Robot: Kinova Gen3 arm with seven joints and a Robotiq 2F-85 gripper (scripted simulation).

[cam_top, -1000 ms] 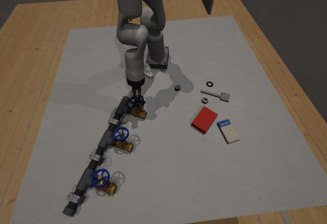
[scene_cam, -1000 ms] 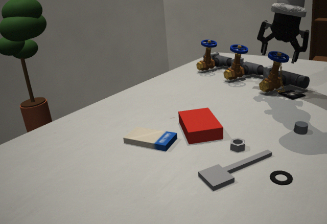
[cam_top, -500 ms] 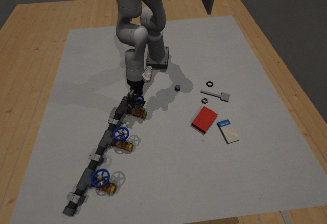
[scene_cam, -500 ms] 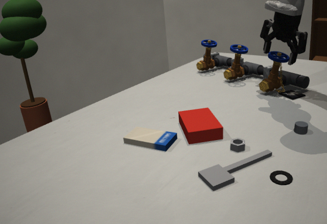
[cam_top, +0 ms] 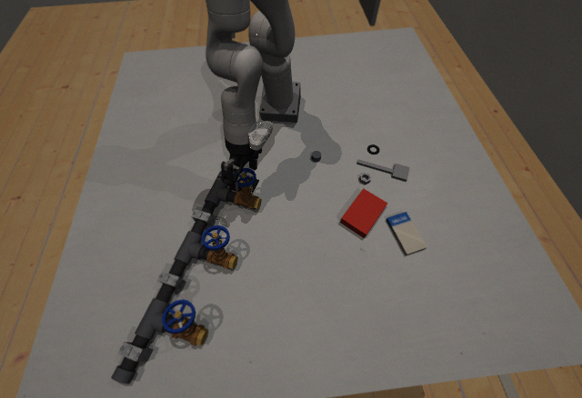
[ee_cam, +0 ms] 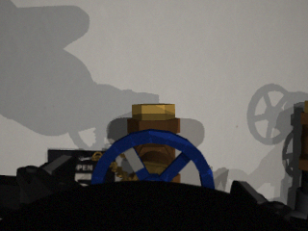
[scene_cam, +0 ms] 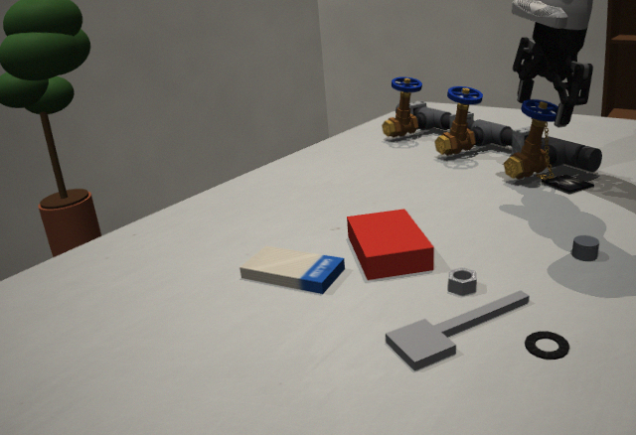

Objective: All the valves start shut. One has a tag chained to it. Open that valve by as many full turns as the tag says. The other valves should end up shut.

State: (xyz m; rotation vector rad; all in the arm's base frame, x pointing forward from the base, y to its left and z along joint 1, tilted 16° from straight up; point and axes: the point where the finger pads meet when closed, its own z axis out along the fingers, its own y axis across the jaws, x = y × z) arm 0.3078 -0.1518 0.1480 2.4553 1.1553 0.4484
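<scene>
My hand is 12 cm above the black tag and 4 cm past it. From my hand the other things lie so: red block 31 cm to the left, 13 cm ahead, 11 cm below; small grey cylinder 23 cm to the left, 11 cm below, 10 cm behind; grey paddle-shaped tool 44 cm to the left, 12 cm below.
</scene>
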